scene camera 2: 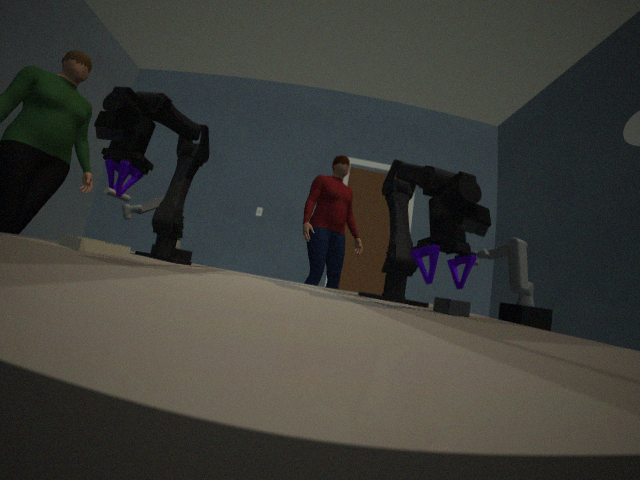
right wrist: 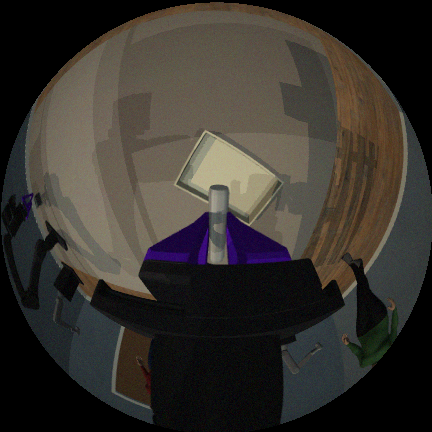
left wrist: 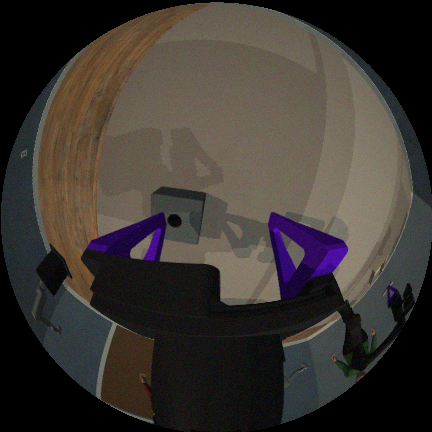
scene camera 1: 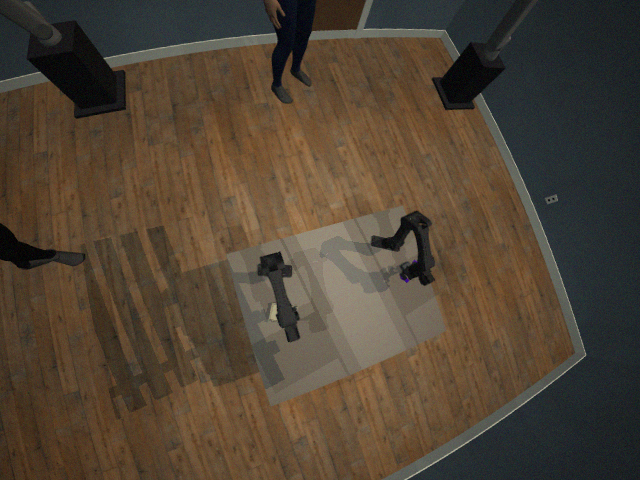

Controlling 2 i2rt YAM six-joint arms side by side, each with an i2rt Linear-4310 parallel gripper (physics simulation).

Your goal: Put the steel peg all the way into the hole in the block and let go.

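Frame: origin at the left arm's base, x ahead, y left, z up, level; centimetres.
Seen in the pictures: left gripper, fingertip midpoint: [scene camera 2: 445,286] [right wrist: 31,197] [left wrist: 216,217] [scene camera 1: 406,273]; right gripper, fingertip midpoint: [scene camera 2: 115,195] [right wrist: 217,217] [left wrist: 388,285]; left arm's base at its link origin: [scene camera 2: 392,301] [right wrist: 55,234] [scene camera 1: 385,243]; right arm's base at its link origin: [scene camera 2: 162,259] [left wrist: 342,306].
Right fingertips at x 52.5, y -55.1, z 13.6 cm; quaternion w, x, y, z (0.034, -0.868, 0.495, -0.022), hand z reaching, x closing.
Pixels of each thing's top centre, then the offset from my right fingertips to it. Level surfaces: height alone.
- steel peg at its top centre: [right wrist: 216,235] [scene camera 2: 119,190] dx -0.7, dy -0.4, dz +1.5 cm
- grey block at its top centre: [left wrist: 173,220] [scene camera 2: 452,299] [right wrist: 35,201] dx -39.4, dy +70.7, dz -10.3 cm
- cream open tray at its top centre: [right wrist: 230,181] [scene camera 2: 95,240] [left wrist: 378,271] [scene camera 1: 283,313] dx +0.8, dy -1.9, dz -11.1 cm
- tabletop at its surface level: dz -13.7 cm
The steel peg [right wrist: 218,240] [scene camera 2: 124,197] is held crosswise between the purple fingers of my right gripper [right wrist: 217,217] [scene camera 2: 117,193], which is shut on it, high above the tabletop. The grey block [left wrist: 192,207] [scene camera 2: 450,306] stands on the tabletop; its round dark hole [left wrist: 174,220] faces up and looks empty in the left wrist view. My left gripper [left wrist: 216,217] [scene camera 2: 444,285] [scene camera 1: 408,271] is open and empty above the block, which lies nearer its left-hand finger in the left wrist view. The right gripper does not show in scene camera 1.
A cream open tray [right wrist: 225,162] [scene camera 1: 273,312] [scene camera 2: 103,246] sits on the tabletop [scene camera 1: 361,310] below the right gripper and peg. The two arms stand well apart. A person in red [scene camera 2: 330,206] and one in green [scene camera 2: 49,113] stand beyond the table.
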